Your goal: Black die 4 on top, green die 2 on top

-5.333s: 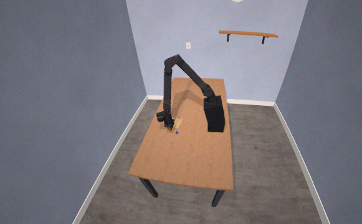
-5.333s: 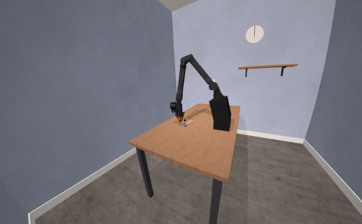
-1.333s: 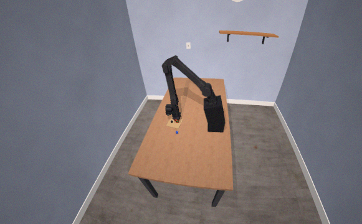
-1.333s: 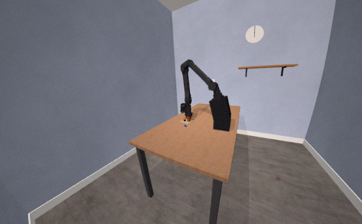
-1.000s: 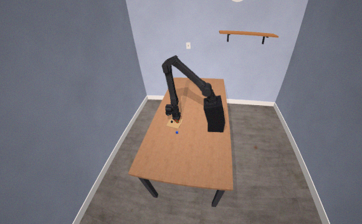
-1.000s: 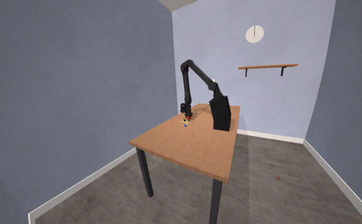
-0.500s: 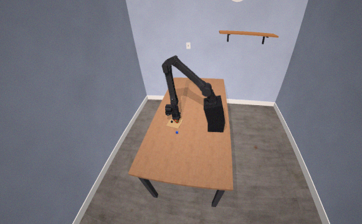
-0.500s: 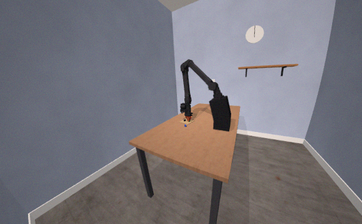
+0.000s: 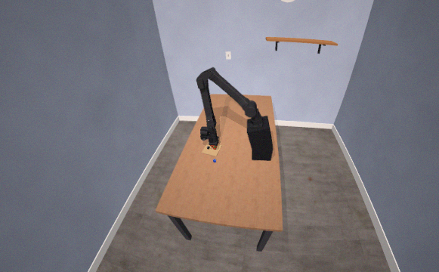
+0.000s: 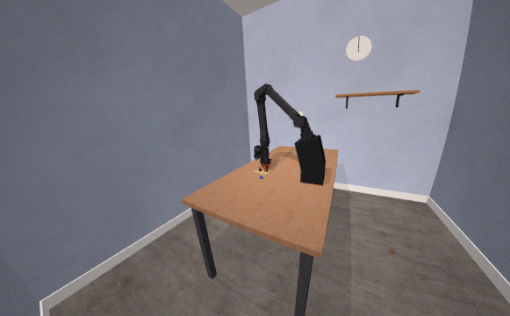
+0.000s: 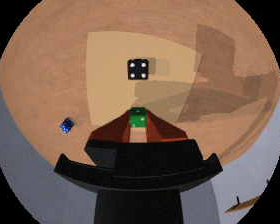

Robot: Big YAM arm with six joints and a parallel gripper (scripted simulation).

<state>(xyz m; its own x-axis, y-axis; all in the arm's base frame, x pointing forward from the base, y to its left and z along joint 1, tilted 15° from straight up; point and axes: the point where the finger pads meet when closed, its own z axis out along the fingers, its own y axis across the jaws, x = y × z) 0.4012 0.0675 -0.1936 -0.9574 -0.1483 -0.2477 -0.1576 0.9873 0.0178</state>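
The green die lies right at my hand. Round my hand: black die 60 mm ahead, 10 mm to the left; blue die 130 mm to the left, 50 mm behind, 10 mm below; tan mat 30 mm ahead, 20 mm below.
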